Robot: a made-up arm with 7 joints.
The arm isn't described. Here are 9 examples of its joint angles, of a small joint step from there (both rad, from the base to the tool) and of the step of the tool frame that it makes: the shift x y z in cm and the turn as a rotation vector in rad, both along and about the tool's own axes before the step.
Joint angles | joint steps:
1: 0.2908 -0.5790 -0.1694 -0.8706 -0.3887 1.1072 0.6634 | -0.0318 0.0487 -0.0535 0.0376 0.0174 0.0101 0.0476
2: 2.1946 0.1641 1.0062 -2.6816 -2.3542 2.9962 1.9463 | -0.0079 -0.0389 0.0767 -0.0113 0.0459 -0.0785 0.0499
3: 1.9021 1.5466 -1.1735 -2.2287 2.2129 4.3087 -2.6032 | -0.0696 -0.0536 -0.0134 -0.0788 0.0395 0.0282 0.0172
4: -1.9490 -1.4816 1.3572 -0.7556 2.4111 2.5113 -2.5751 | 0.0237 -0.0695 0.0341 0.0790 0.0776 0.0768 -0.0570
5: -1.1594 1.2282 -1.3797 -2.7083 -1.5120 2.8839 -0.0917 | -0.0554 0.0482 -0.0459 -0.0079 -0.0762 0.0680 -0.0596
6: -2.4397 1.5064 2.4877 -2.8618 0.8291 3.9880 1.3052 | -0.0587 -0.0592 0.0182 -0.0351 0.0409 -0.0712 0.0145
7: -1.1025 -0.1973 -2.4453 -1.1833 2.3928 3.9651 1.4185 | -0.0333 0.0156 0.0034 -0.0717 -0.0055 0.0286 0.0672
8: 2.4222 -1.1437 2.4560 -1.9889 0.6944 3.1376 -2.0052 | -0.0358 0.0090 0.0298 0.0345 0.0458 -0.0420 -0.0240
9: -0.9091 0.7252 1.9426 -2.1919 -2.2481 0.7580 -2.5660 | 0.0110 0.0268 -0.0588 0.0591 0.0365 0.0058 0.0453
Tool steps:
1: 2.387 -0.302 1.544 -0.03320 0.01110 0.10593
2: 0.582 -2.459 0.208 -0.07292 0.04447 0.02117
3: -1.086 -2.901 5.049 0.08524 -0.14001 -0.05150
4: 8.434 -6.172 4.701 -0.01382 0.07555 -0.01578
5: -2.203 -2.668 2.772 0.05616 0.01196 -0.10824
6: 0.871 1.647 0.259 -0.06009 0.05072 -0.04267
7: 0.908 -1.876 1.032 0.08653 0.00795 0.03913
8: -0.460 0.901 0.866 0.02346 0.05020 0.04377
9: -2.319 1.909 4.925 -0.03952 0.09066 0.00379
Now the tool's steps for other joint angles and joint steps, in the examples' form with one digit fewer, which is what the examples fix.
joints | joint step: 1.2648 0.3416 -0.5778 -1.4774 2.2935 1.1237 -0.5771 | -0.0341 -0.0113 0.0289 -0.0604 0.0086 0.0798 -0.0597
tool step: -1.99 1.26 -4.55 -0.0379 0.1207 -0.0327
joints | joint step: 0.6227 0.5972 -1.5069 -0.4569 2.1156 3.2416 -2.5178 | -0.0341 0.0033 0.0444 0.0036 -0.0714 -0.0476 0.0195
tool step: -0.84 -0.56 1.11 0.0390 0.0301 -0.0393
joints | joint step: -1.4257 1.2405 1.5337 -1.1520 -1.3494 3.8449 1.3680 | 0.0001 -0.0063 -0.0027 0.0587 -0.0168 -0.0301 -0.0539
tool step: 2.72 -0.83 0.32 -0.0236 0.0247 -0.1086
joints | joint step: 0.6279 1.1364 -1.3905 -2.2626 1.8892 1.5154 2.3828 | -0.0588 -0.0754 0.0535 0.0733 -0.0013 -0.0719 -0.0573
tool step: -2.59 1.67 3.12 -0.1421 0.0736 -0.0745
